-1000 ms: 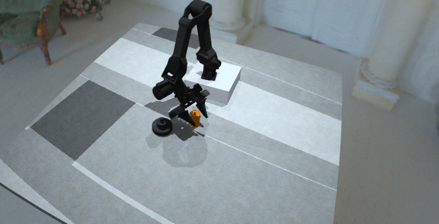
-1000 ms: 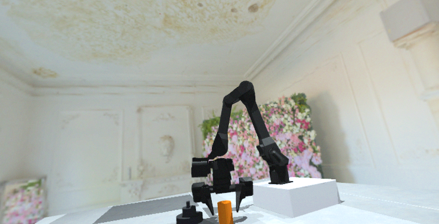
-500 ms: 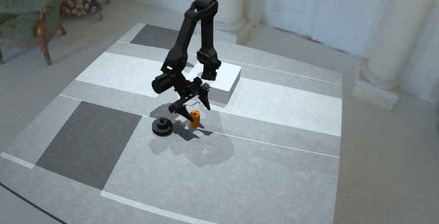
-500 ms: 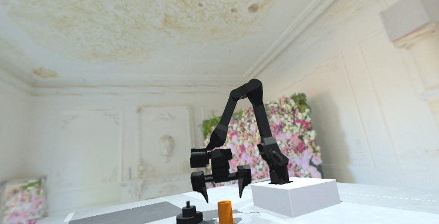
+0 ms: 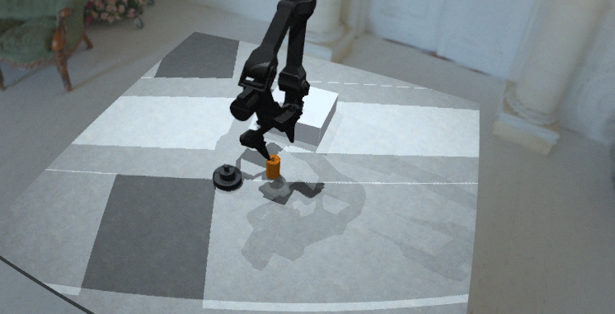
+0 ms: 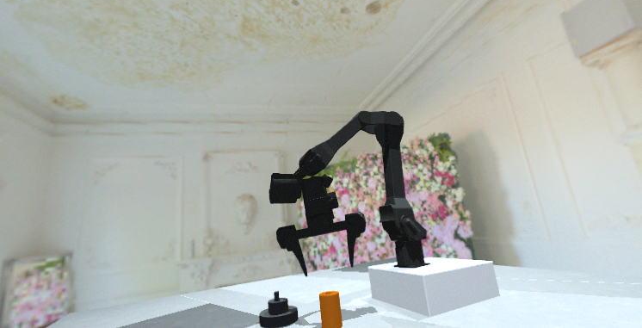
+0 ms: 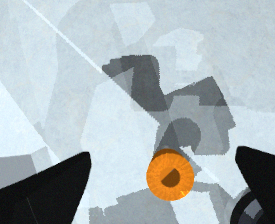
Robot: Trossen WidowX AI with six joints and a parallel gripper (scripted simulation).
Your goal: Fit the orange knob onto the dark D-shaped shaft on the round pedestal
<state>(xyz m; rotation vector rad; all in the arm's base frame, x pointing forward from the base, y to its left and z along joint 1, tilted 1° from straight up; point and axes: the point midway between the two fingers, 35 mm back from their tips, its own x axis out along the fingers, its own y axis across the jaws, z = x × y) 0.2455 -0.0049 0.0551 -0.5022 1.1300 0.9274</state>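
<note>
Now: gripper tip 7 cm above the orange knob, 2 cm to the left of it and 1 cm past it. From my gripper tip the other things lie so: pedestal: 15 cm to the right, 7 cm below, 5 cm ahead.
</note>
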